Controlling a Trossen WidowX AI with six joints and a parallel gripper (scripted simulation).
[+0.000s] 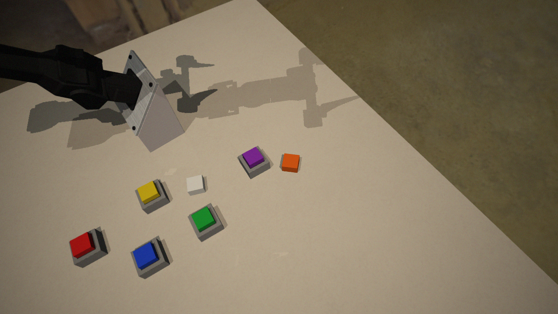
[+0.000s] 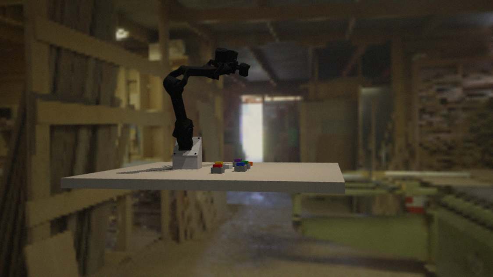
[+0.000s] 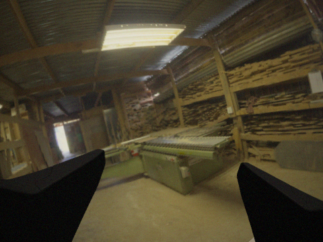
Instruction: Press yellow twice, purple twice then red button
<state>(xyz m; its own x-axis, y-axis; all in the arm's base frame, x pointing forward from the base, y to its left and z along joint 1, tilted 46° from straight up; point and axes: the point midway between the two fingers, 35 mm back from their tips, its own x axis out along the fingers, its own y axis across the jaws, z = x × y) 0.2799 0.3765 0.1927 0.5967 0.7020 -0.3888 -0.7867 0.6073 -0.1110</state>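
The yellow button is 51 cm below my gripper tip, 24 cm to the right of it and 10 cm behind it. Also, from my gripper tip: purple button: 51 cm below, 3 cm to the right, 3 cm behind; green button: 51 cm below, 18 cm to the right, 1 cm ahead; orange block: 53 cm below, 2 cm to the left, 2 cm ahead.
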